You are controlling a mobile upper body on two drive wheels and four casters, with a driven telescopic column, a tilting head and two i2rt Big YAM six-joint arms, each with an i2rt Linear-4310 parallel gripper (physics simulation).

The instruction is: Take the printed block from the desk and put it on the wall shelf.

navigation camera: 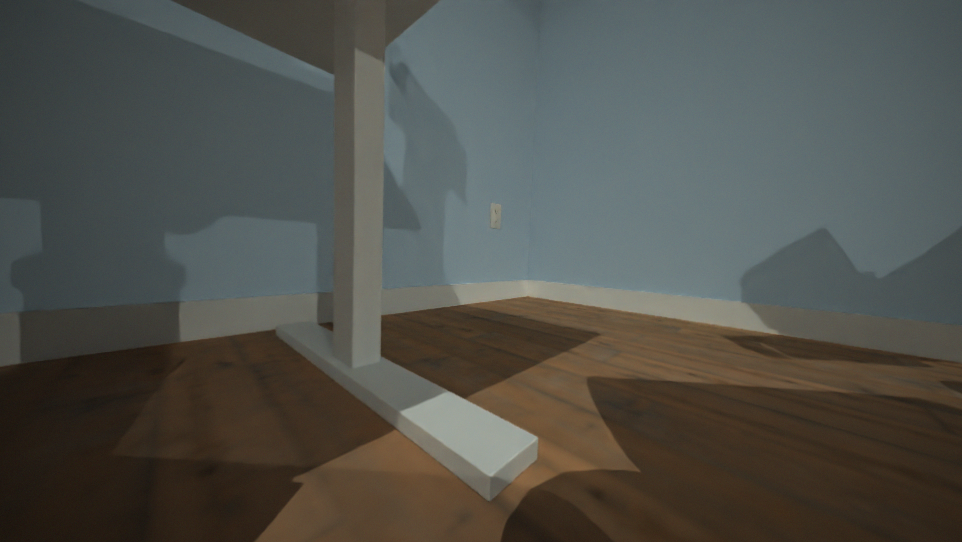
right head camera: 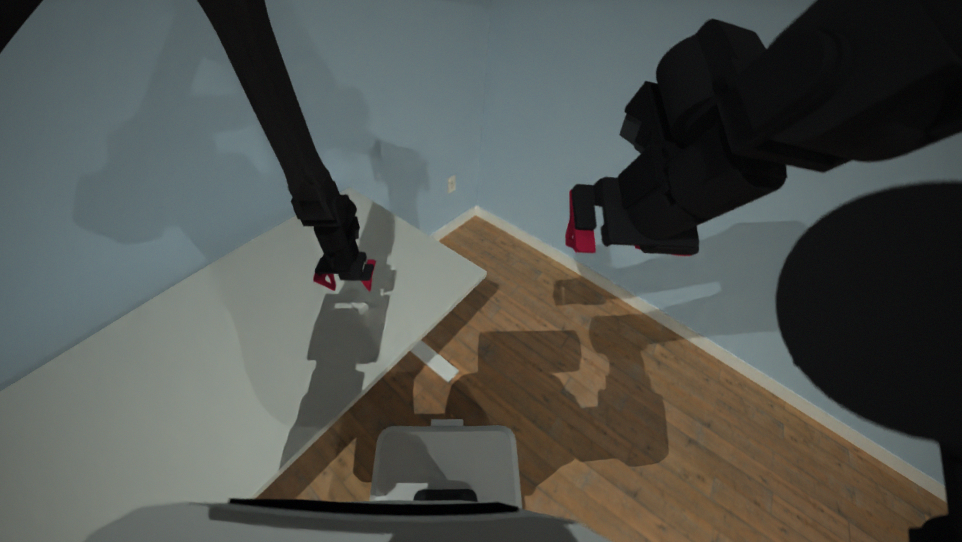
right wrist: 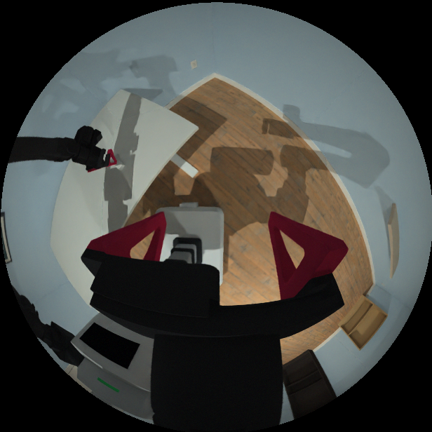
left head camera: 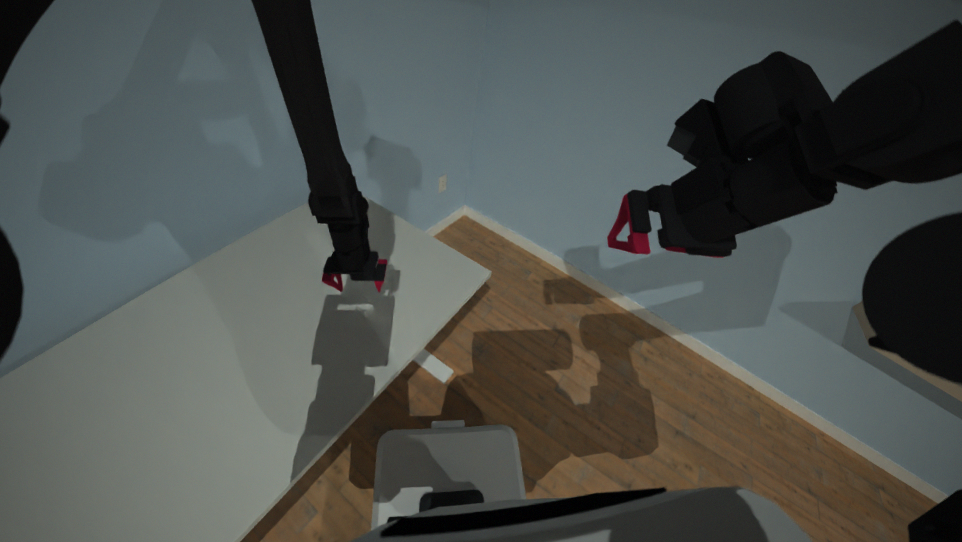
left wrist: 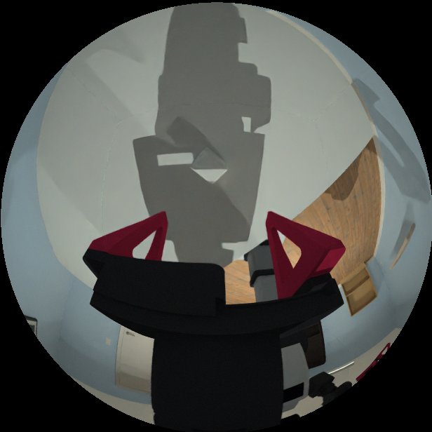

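Note:
The printed block (left wrist: 209, 165), small, grey and wedge-like with one pale lit face, sits in the arm's shadow on the white desk (left head camera: 134, 350) (right head camera: 134, 377) (left wrist: 305, 150) (right wrist: 165, 122). In the head views it is too small to make out surely. My left gripper (left head camera: 360, 289) (right head camera: 352, 289) (left wrist: 216, 216) is open and empty above the desk; the block shows beyond its fingertips, between their lines. My right gripper (left head camera: 659, 252) (right head camera: 622, 253) (right wrist: 216, 217) is open and empty, away from the desk. The wooden wall shelf (left head camera: 863, 326) (right wrist: 393, 240) is on the wall at the right.
The robot's pale base (left head camera: 471, 451) (right head camera: 471, 447) stands by the desk edge. The desk's leg (navigation camera: 358, 201) and foot (navigation camera: 471, 430) stand on the wooden floor. A wooden open box (left wrist: 358, 290) (right wrist: 363, 322) and a dark cabinet (right wrist: 310, 382) show at lower right in wrist views.

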